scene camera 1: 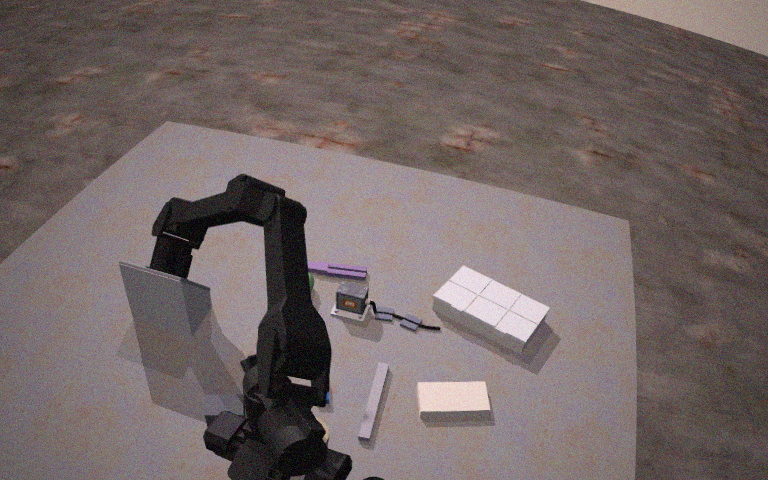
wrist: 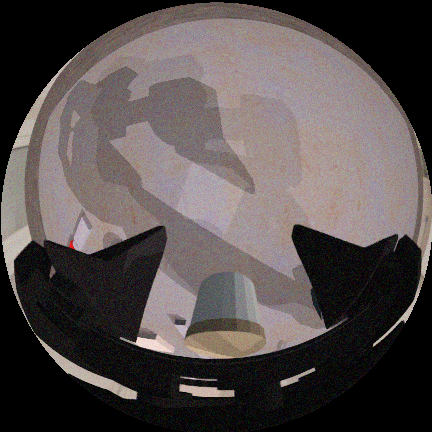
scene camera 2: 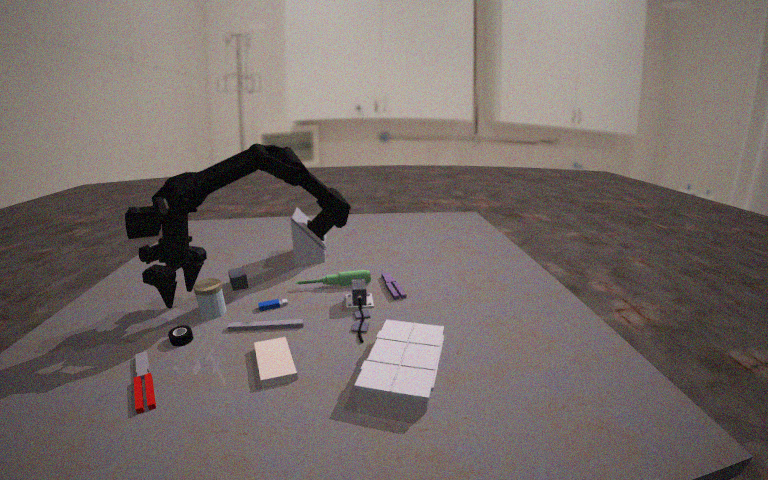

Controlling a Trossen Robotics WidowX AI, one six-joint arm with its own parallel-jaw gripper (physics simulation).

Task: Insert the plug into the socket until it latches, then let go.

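Seen in the pictures: gripper, between the fingertips: (wrist: 231,231) (scene camera 2: 179,299); arm's base, origin of its link: (scene camera 1: 166,274) (scene camera 2: 315,230).
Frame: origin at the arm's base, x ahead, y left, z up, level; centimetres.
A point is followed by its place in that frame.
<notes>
A small blue plug (scene camera 2: 269,305) @(x 32.8, y -10.4, z -6.4 cm) with a pale tip lies on the table in scene camera 2; in scene camera 1 a sliver of blue (scene camera 1: 327,397) @(x 33.2, y -12.3, z -6.2 cm) shows beside the arm. The socket (scene camera 1: 351,300) @(x 32.0, y 8.1, z -4.0 cm) (scene camera 2: 359,291) @(x 34.3, y 9.6, z -3.5 cm) is a dark grey box with an orange label, on a white base plate, with a black cable on one side. My gripper (scene camera 2: 180,298) @(x 31.6, y -31.9, z -4.5 cm) (wrist: 231,231) @(x 31.6, y -31.9, z -4.5 cm) is open and empty, pointing down above the table, beyond the lidded jar from the plug. The plug and socket do not show in the wrist view. The arm hides the fingertips in scene camera 1.
The lidded jar (scene camera 2: 210,300) @(x 35.9, y -22.7, z -2.9 cm) (wrist: 225,300) @(x 32.8, y -26.7, z -3.4 cm) stands close to the fingers. A dark block (scene camera 2: 238,279) @(x 22.1, y -19.5, z -4.6 cm), black tape roll (scene camera 2: 181,341) @(x 46.0, y -26.8, z -6.4 cm), red-handled pliers (scene camera 2: 144,390) @(x 60.0, y -28.3, z -6.4 cm), grey bar (scene camera 1: 374,400) @(x 40.3, y -10.8, z -6.3 cm) (scene camera 2: 265,324) @(x 40.8, y -10.3, z -6.3 cm), cream block (scene camera 1: 453,397) @(x 52.2, y -7.6, z -5.9 cm), white tiled block (scene camera 1: 491,305) @(x 56.3, y 13.5, z -4.0 cm), green screwdriver (scene camera 2: 348,277) @(x 24.0, y 8.0, z -4.8 cm) and purple clip (scene camera 1: 345,271) @(x 28.6, y 18.0, z -6.3 cm) lie around.
</notes>
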